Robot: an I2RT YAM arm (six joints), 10 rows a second.
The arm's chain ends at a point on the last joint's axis. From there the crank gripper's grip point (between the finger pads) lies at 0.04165 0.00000 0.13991 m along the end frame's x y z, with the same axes.
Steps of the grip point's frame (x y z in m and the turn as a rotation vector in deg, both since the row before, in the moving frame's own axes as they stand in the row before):
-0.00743 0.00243 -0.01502 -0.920 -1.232 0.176
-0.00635 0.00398 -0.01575 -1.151 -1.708 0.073
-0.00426 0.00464 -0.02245 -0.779 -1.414 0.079
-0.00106 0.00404 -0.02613 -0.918 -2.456 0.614
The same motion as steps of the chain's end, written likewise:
-0.00441 0.00005 -0.01586 -0.920 -1.232 0.176
-0.00216 0.00111 -0.01690 -1.151 -1.708 0.073
-0.00079 0.00268 -0.02342 -0.779 -1.414 0.079
0.00499 0.00137 -0.02776 -0.918 -2.456 0.614

